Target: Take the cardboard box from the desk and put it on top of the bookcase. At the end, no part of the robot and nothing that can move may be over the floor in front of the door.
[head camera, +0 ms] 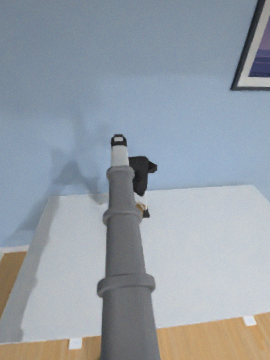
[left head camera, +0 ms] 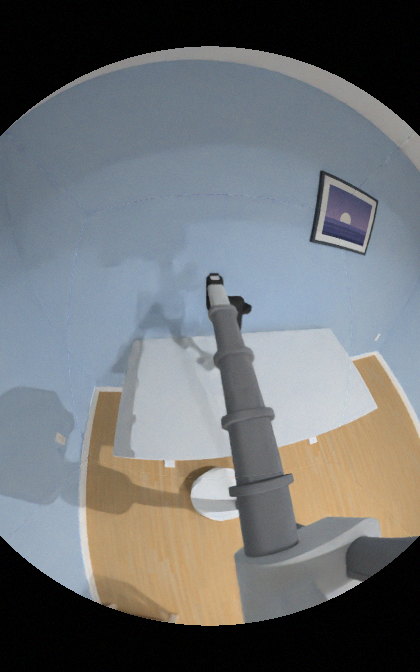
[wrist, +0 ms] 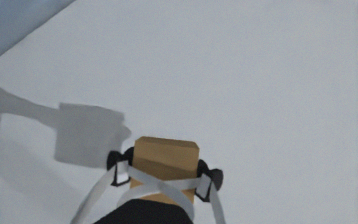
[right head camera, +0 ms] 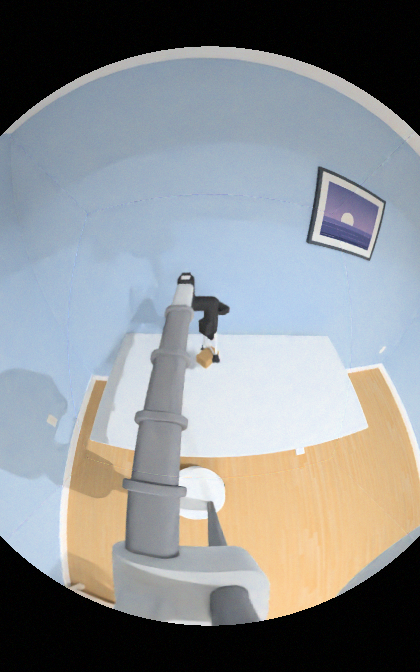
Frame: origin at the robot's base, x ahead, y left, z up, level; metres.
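Where they show: gripper, fingertip midpoint: (wrist: 165, 166).
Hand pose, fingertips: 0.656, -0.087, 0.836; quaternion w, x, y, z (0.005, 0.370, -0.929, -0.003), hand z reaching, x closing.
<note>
After its pixels a point has its place, as x, y, z.
The cardboard box (wrist: 166, 155) {0.671, -0.101, 0.881} (right head camera: 204, 358) (head camera: 141, 206) is small and brown. My gripper (wrist: 165, 166) {0.656, -0.087, 0.836} (right head camera: 209, 353) is shut on it, with one black fingertip pad against each side. The box is held above the white desk (wrist: 260, 75) {0.662, -0.296, 0.693} (right head camera: 280, 395) (head camera: 210, 250) {0.489, -0.447, 0.693} (left head camera: 305, 385), near its back edge; its shadow lies apart from it on the desk top in the wrist view. The arm partly covers the box in the head view and hides it in the left head view. The bookcase and the door do not show in these views.
A blue wall stands close behind the desk. A framed picture (left head camera: 345, 217) (right head camera: 348, 217) (head camera: 261, 62) {1.008, -0.715, 1.472} hangs on it at the right. A round white stool (left head camera: 212, 492) (right head camera: 206, 490) stands in front of the desk, below my extended arm. A grey surface (right head camera: 392, 565) shows at the lower right.
</note>
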